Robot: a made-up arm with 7 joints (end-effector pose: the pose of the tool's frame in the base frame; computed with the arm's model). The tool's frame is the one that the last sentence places. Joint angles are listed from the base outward.
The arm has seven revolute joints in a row. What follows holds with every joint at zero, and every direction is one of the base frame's.
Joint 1 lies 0.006 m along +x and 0.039 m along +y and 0.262 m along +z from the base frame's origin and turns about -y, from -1.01 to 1.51 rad.
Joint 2 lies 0.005 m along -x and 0.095 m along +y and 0.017 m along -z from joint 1 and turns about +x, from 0.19 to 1.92 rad.
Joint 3 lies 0.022 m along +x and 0.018 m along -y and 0.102 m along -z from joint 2 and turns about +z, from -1.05 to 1.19 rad.
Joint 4 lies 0.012 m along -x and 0.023 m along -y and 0.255 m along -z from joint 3 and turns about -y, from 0.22 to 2.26 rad.
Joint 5 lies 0.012 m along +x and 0.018 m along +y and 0.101 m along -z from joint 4 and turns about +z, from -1.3 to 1.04 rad.
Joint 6 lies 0.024 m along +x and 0.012 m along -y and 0.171 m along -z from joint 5 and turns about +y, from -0.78 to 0.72 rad.
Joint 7 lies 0.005 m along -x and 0.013 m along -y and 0.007 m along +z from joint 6 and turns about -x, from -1.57 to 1.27 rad.
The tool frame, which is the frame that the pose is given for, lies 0.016 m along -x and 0.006 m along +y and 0.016 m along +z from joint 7; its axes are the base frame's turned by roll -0.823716, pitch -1.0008 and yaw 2.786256 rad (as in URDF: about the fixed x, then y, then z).
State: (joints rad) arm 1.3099 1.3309 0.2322 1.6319 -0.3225 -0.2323 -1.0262
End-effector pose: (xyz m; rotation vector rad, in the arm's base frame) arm 0.1680 0.4661 0.4918 0.7054 0.8405 0.5529
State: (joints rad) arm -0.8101 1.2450 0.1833 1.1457 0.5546 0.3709 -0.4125
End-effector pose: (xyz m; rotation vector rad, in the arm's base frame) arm 0.0634 0.5359 -0.0154 0.9500 -2.4941 1.2242
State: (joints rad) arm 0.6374 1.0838 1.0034 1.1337 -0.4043 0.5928 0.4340
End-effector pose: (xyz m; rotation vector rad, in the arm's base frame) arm 0.1818 0.5949 0.2844 -0.1893 1.7087 -1.4435
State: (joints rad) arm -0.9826 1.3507 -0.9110 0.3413 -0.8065 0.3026 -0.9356
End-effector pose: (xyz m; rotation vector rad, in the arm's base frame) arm -0.1739 0.6899 0.1082 -0.3646 -1.1366 -0.8264
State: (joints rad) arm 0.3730 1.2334 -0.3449 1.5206 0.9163 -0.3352 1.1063
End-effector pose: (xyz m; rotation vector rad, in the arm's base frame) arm 0.3340 0.4279 0.1317 -1.4734 -1.1364 1.3171
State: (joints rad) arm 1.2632 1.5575 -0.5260 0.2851 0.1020 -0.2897 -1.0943
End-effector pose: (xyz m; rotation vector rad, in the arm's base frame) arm 0.1350 0.7345 0.2844 -0.4423 1.5870 0.1081
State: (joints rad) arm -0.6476 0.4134 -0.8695 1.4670 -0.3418 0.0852 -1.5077
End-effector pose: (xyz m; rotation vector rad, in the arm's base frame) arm -0.1597 0.0741 -0.1888 0.3259 2.6530 -1.6054
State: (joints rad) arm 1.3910 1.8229 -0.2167 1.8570 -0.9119 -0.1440 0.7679
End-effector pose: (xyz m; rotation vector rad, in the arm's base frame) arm 0.0749 0.4237 0.4992 0.5481 -2.9702 -0.8055
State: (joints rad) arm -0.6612 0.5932 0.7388 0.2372 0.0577 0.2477 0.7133
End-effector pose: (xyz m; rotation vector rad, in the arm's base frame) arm -0.2431 0.4813 -0.1820 1.6467 -0.8572 2.2957
